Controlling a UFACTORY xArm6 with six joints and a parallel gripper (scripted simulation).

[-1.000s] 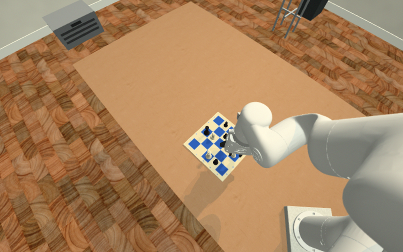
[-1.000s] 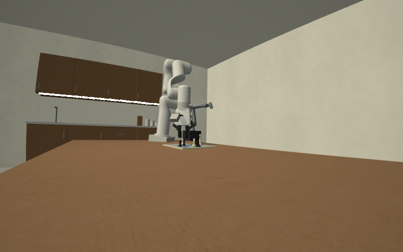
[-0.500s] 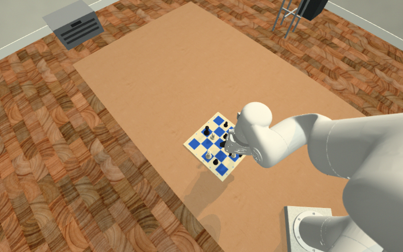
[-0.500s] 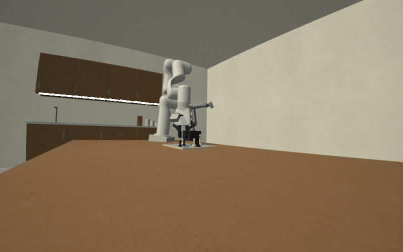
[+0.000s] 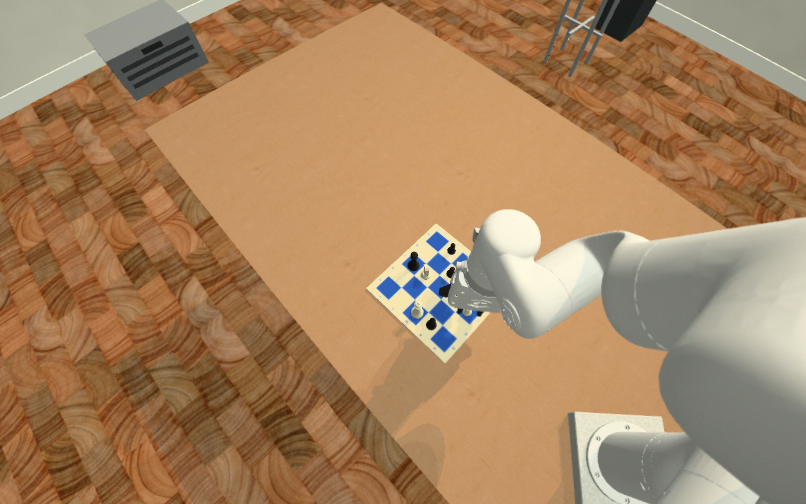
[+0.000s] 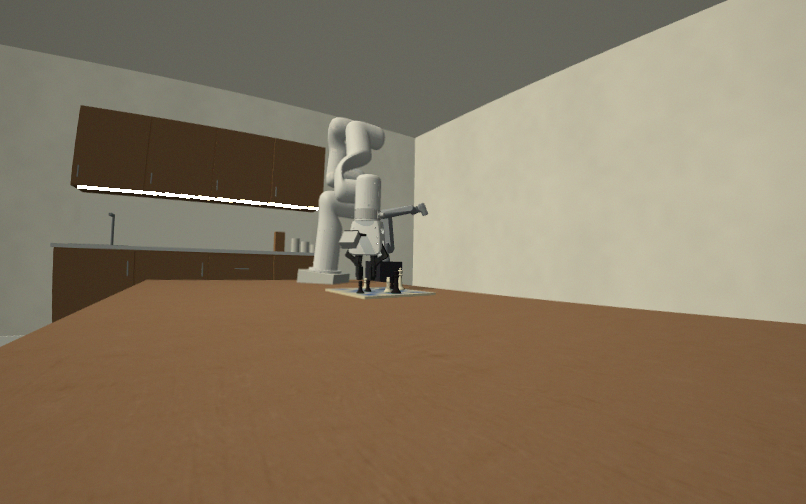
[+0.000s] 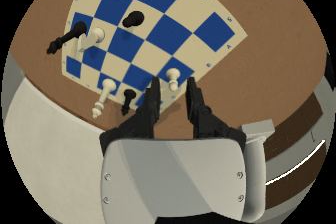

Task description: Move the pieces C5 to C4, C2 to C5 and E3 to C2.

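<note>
The white pawn is 30 mm below my hand. Also, from my hand: blue-and-cream chessboard 70 mm ahead, 50 mm below; then white chess piece 70 mm to the left, 70 mm ahead, 10 mm below; then black pawn 70 mm to the left, 30 mm ahead, 20 mm below.
</note>
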